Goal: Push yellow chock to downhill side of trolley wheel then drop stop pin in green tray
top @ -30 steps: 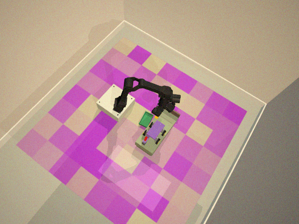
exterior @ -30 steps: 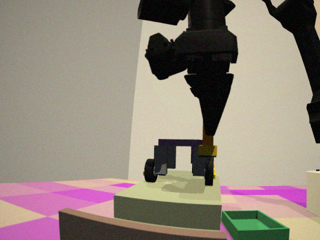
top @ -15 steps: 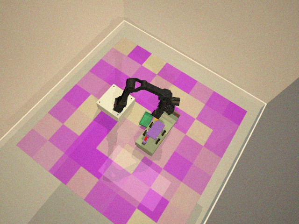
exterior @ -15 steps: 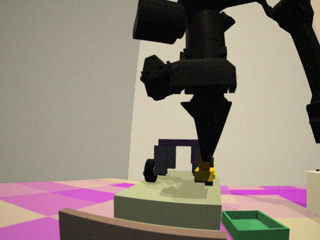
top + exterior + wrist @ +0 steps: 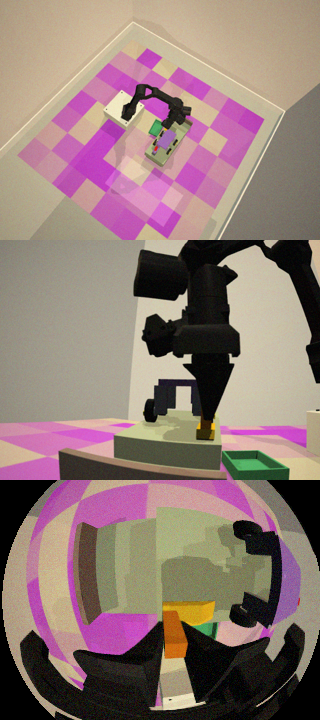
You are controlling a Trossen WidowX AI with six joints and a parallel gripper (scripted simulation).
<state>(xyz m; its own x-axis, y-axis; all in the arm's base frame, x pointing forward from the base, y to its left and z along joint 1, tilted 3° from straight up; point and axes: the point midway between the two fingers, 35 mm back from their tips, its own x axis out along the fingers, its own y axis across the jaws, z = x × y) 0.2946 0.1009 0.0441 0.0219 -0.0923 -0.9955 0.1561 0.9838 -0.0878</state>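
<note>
My gripper tip is now 24 cm to the left of the red-headed stop pin and 4 cm below it. From my gripper tip the other things lie so: green tray 8 cm behind, 5 cm to the right, 9 cm below; yellow chock 2 cm to the right; brown stop wall 7 cm ahead, 10 cm to the left, 6 cm below.
</note>
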